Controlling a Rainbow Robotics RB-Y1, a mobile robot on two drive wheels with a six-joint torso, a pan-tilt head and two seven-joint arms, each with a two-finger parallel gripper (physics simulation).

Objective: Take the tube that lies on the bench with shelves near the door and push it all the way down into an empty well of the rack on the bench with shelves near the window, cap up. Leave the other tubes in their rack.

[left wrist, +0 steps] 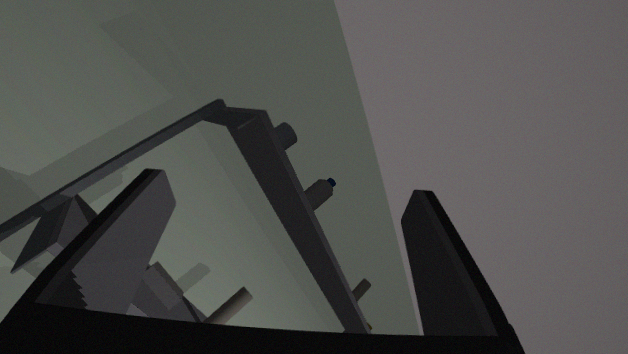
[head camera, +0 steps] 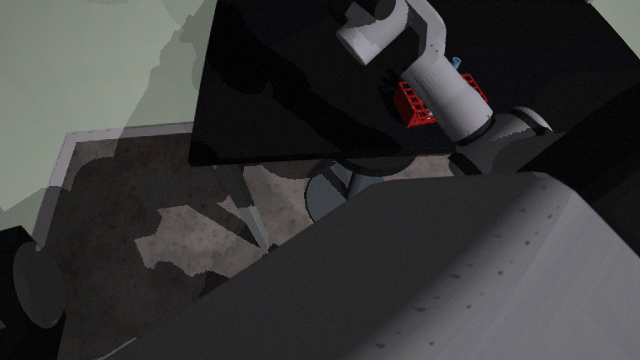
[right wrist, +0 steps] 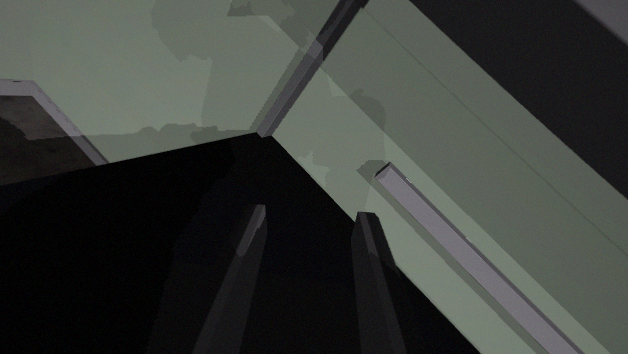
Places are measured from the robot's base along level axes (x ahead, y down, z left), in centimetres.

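Pixels of known places: left gripper, fingertip midpoint: (left wrist: 289, 196); right gripper, fingertip midpoint: (right wrist: 310, 222).
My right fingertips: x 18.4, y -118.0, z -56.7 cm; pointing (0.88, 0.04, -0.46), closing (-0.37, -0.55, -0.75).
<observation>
Behind a point stands the place of what it marks.
A red rack (head camera: 401, 105) @(y -93.7, x -10.8, z -55.7 cm) stands on a black bench top (head camera: 310, 60) @(y -91.4, x 16.0, z -58.9 cm) (right wrist: 125, 225) @(y -91.4, x 33.4, z -51.8 cm) in the head view, largely hidden behind my right arm. A blue-capped tube (head camera: 456, 63) @(y -103.1, x -17.5, z -65.5 cm) sticks up at its far side; other wells and tubes are mostly hidden. The loose tube does not show in these views. My right gripper (right wrist: 310, 222) @(y -118.1, x 18.4, z -56.7 cm) is partly open and empty, over the bench's corner in the right wrist view; its fingers are not visible in the head view. My left gripper (left wrist: 289, 196) @(y -161.7, x 26.6, z -14.4 cm) is wide open and empty, pointing up toward shelves and the ceiling.
A shelf (left wrist: 280, 200) @(y -180.9, x 29.9, z -90.2 cm) with several items, including a blue-capped bottle (left wrist: 320, 194) @(y -192.2, x 23.0, z -87.1 cm), lies beyond my left fingers. A bench leg (head camera: 255, 220) @(y -42.3, x 18.0, z -25.5 cm) and a round stool base (head camera: 322, 197) @(y -3.0, x 9.0, z -62.0 cm) are below the bench. A pale wall rail (right wrist: 465, 250) @(y -109.6, x 18.4, z -110.6 cm) runs beside the bench.
</observation>
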